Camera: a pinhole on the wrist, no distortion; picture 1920 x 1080 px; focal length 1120.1 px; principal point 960.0 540.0 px. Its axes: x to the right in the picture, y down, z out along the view. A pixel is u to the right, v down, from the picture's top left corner.
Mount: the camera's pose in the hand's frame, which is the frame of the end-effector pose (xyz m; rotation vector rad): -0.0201 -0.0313 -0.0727 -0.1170 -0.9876 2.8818
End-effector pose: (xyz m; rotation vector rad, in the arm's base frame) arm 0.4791 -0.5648 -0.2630 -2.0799 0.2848 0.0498
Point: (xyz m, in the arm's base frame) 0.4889 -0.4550 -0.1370
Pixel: 894 808
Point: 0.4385 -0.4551 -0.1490
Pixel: 1244 712
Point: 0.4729 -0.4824 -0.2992
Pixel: outside the picture
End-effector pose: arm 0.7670 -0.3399 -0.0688 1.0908 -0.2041 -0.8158
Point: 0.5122 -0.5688 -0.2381
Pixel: 733 666
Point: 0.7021 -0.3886 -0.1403
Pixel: 631 437
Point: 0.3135 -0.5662 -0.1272
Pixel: 1124 459
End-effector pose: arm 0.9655 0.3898 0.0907 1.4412 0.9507 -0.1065
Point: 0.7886 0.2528 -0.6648
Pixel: outside the picture
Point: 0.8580 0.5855 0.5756
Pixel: behind the camera
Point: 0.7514 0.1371 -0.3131
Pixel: 798 1031
